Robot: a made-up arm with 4 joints. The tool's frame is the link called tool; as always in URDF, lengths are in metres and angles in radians.
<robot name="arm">
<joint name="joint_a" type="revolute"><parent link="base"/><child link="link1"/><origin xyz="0.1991 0.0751 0.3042"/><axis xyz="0 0 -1"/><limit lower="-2.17" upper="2.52" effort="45" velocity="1.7"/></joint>
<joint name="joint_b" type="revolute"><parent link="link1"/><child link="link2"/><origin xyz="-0.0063 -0.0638 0.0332"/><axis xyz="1 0 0"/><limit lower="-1.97" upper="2.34" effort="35" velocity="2.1"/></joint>
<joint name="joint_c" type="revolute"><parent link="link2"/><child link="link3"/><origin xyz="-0.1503 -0.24 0.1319"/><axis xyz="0.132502 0.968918 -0.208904"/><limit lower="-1.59" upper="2.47" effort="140" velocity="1"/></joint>
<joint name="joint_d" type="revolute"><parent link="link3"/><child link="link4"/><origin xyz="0.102 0.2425 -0.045"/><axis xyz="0 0 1"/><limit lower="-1.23" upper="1.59" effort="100" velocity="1.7"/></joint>
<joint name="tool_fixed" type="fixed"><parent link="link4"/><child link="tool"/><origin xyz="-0.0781 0.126 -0.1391" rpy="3.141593 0 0"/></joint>
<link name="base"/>
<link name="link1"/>
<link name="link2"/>
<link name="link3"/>
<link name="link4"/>
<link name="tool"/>
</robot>
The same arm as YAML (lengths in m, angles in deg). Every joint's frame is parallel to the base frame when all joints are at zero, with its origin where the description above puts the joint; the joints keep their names.
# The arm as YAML. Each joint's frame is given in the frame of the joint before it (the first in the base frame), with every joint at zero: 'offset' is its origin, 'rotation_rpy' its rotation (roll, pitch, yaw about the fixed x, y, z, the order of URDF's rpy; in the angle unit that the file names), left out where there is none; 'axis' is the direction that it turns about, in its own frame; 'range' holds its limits. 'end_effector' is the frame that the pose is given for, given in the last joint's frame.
length_unit: m
angle_unit: deg
chain:
  - id: joint_a
    offset: [0.1991, 0.0751, 0.3042]
    axis: "-z"
    range: [-124.33, 144.39]
  - id: joint_b
    offset: [-0.0063, -0.0638, 0.0332]
    axis: "+x"
    range: [-112.87, 134.07]
  - id: joint_c
    offset: [-0.1503, -0.24, 0.1319]
    axis: [0.132502, 0.968918, -0.208904]
    range: [-91.1, 141.52]
  - id: joint_d
    offset: [0.102, 0.2425, -0.045]
    axis: "+z"
    range: [-70.47, 91.1]
end_effector:
  offset: [-0.0781, 0.126, -0.1391]
  rotation_rpy: [-180.0, 0.0, 0.0]

